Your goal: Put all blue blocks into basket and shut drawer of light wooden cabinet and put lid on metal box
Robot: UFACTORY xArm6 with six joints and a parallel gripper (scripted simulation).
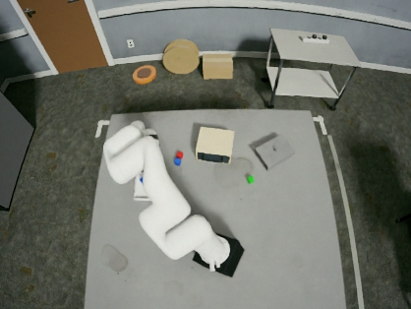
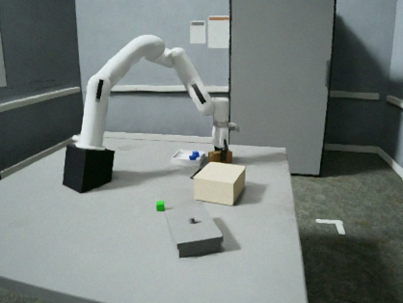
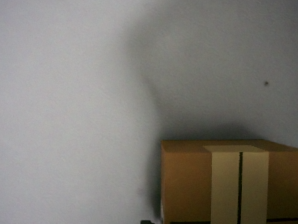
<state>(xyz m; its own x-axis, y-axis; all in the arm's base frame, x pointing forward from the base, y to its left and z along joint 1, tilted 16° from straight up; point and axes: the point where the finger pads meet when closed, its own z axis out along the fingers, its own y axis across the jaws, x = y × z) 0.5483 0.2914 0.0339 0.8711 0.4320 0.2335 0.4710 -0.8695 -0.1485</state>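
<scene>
Right now the brown box is right at my hand. From my hand the other things lie so: light wooden cabinet 360 mm to the right, 10 mm ahead, 10 mm above; dark-rimmed drawer 350 mm to the right, 10 mm above; white basket 160 mm behind, 20 mm below, 10 mm to the left.
</scene>
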